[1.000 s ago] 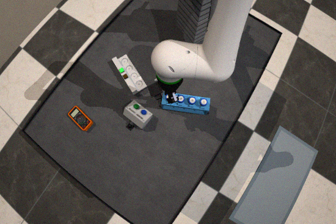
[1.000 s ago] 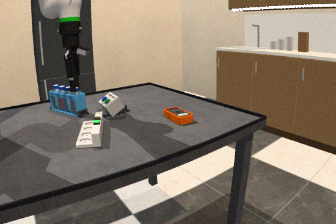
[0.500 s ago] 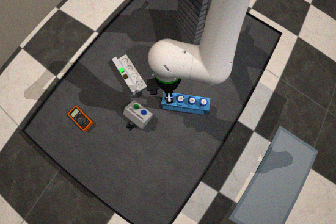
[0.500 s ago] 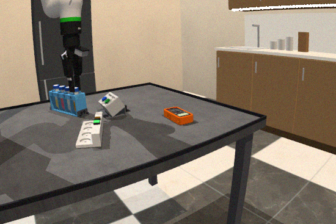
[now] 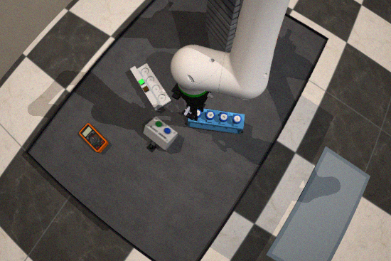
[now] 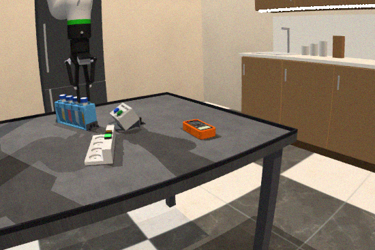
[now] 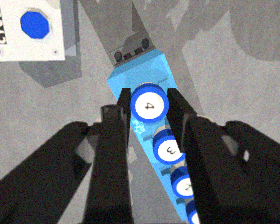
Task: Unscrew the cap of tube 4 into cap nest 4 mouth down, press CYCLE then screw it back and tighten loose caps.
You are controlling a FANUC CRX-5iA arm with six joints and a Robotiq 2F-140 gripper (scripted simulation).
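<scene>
Right now my hand is 100 mm to the right of the cap 2, 30 mm past it and 30 mm above it. From my hand the other things lie so: grey key housing 120 mm ahead, 100 mm to the right, 90 mm below; then green key 120 mm to the right, 100 mm ahead, 70 mm below; then blue key 110 mm ahead, 80 mm to the right, 70 mm below.
</scene>
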